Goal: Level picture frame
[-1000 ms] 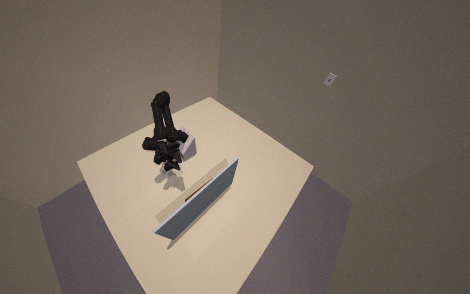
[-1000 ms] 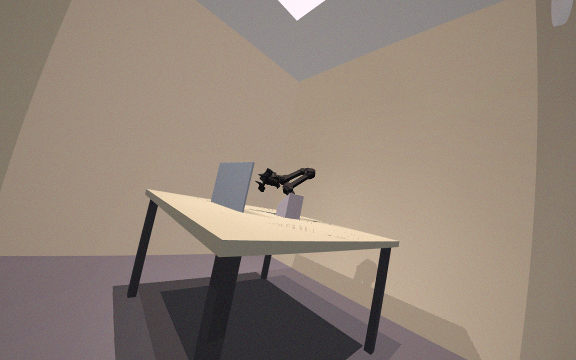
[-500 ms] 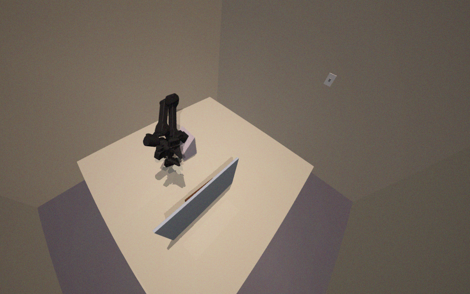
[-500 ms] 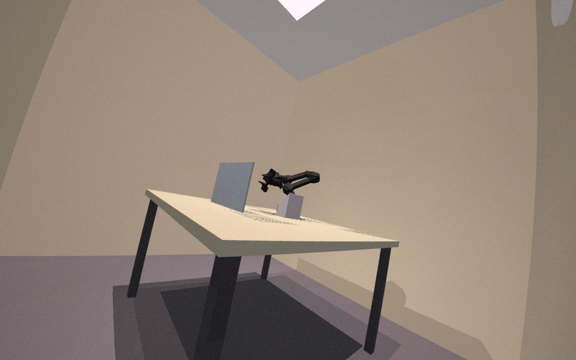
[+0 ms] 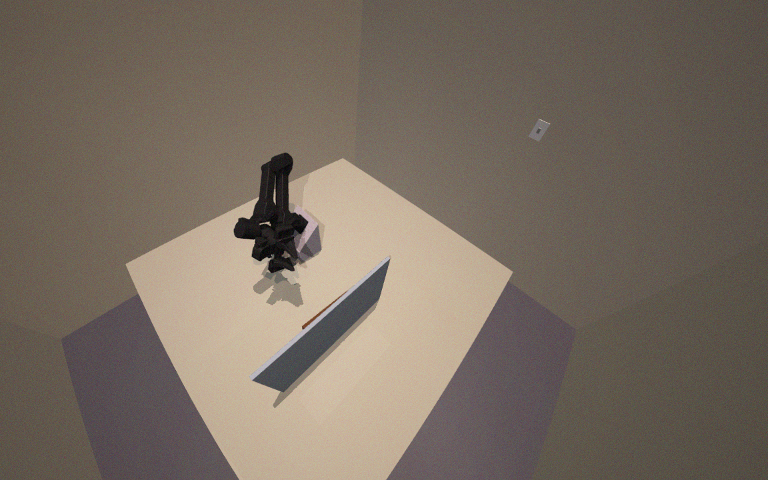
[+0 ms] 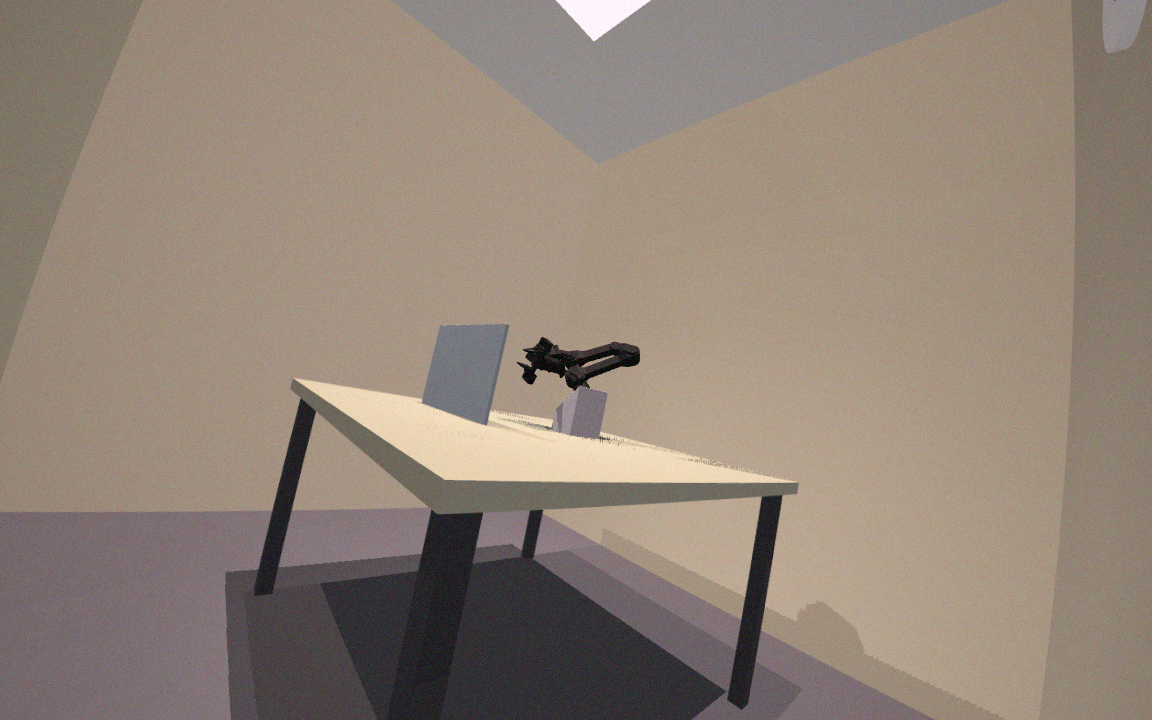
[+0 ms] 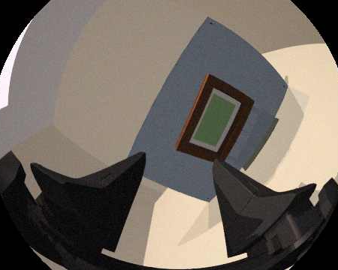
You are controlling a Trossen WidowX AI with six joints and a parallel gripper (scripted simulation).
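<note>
Right now the picture frame is 200 mm ahead of my gripper tip, 80 mm below it and 20 mm to the right of it. The rest, counted from my gripper tip: wall panel (210 mm ahead, 90 mm below, 20 mm to the right).
</note>
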